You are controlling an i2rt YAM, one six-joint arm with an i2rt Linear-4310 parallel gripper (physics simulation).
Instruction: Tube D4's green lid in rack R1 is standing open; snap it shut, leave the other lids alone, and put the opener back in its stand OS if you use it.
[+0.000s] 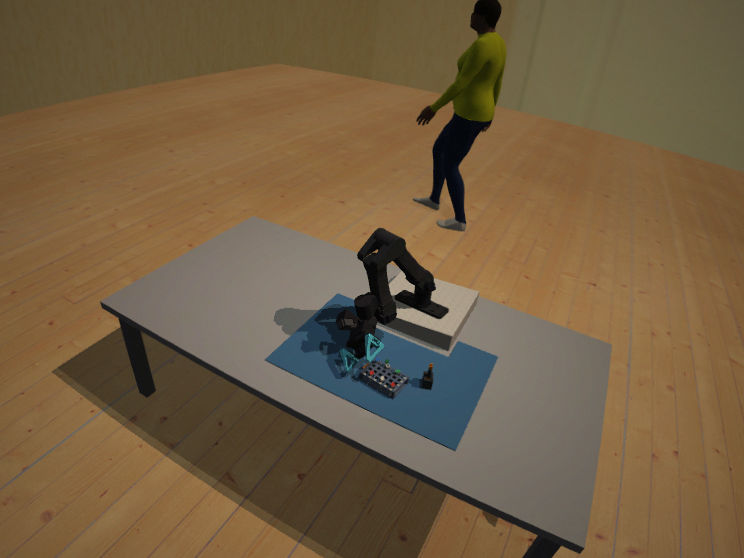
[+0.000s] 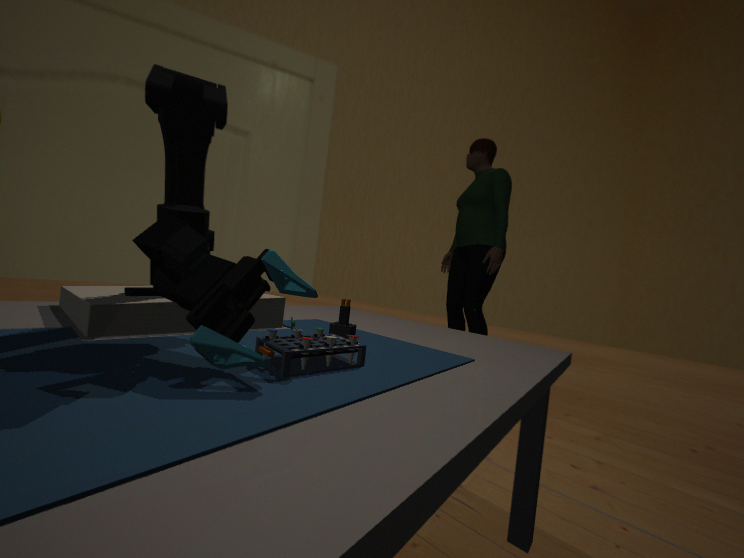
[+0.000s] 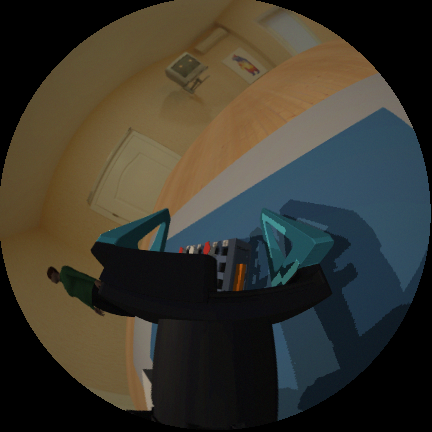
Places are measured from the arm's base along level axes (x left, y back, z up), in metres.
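Pixels of known places: gripper, between the fingertips: (image 1: 357, 366) (image 2: 294, 325) (image 3: 214, 212); arm's base, origin of its link: (image 1: 421, 305).
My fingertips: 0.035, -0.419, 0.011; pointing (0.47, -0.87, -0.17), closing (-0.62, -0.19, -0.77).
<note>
Ahead of a thing's pixels: the offset from my fingertips to its top centre, as dx, dy, dz. Level surfaces: height alone.
Rack R1 @[+0.059, +0.059, -0.005] (image 1: 377, 387) (image 2: 285, 364) (image 3: 242, 248) is a dark grey grid on the blue mat, holding tubes with red, white, green and blue lids. A green lid @[+0.047, +0.091, -0.010] (image 1: 387, 362) (image 2: 292, 322) stands upright at its arm-side edge; the tube labels are too small to read. Another green lid @[+0.091, +0.088, -0.022] (image 1: 397, 371) (image 2: 319, 330) sits low. The dark opener @[+0.173, +0.140, +0.021] (image 1: 430, 366) (image 2: 344, 313) with orange tips stands upright in stand OS @[+0.173, +0.140, -0.024] (image 1: 427, 382) (image 2: 342, 328), beside the rack. My gripper (image 1: 358, 364) (image 2: 292, 328) (image 3: 214, 212) has teal fingers spread wide, open and empty, near the rack's orange-marked end, one finger low beside it.
The rack and stand are on a blue mat @[dz -0.064] (image 1: 444, 420) (image 2: 198, 432) (image 3: 360, 160) on the grey table @[dz -0.067] (image 1: 528, 408) (image 2: 384, 474). The arm's pale base block (image 1: 414, 331) (image 2: 132, 317) stands behind. One person (image 1: 480, 84) and another person (image 2: 482, 210) (image 3: 77, 286) stand away from the table.
</note>
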